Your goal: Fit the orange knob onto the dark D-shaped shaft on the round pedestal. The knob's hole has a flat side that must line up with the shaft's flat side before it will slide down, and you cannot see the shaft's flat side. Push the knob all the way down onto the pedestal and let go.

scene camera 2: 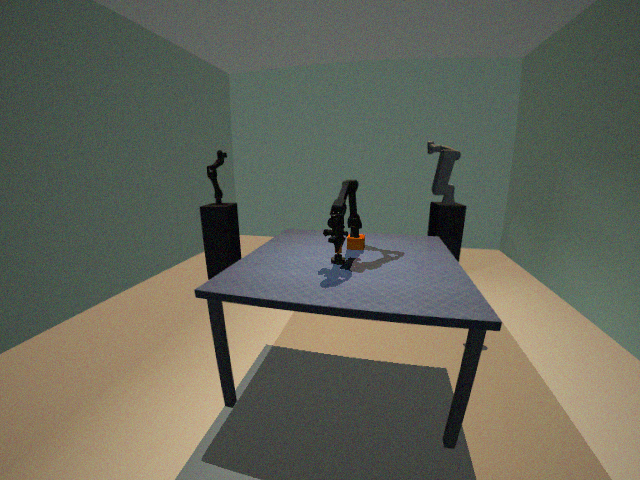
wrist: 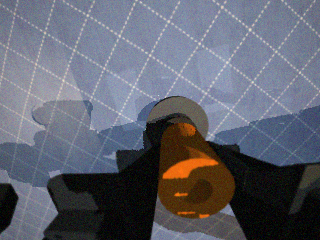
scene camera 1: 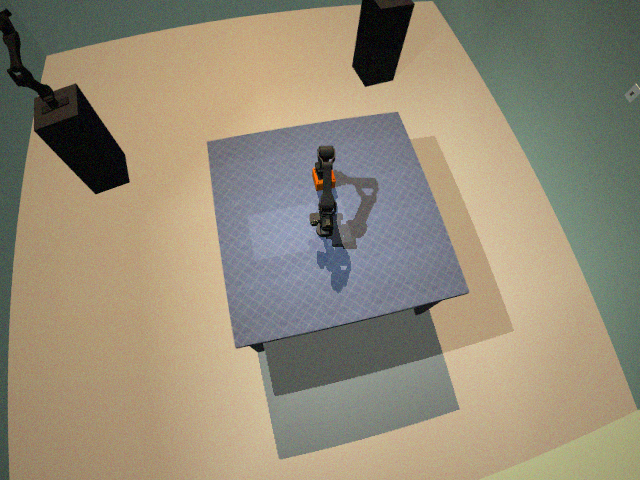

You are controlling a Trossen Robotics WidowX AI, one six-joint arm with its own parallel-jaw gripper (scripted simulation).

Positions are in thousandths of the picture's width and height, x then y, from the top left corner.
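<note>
An orange knob (wrist: 605, 760) is there in the wrist view, and the gripper (wrist: 570, 610) holds the orange knob.
</note>
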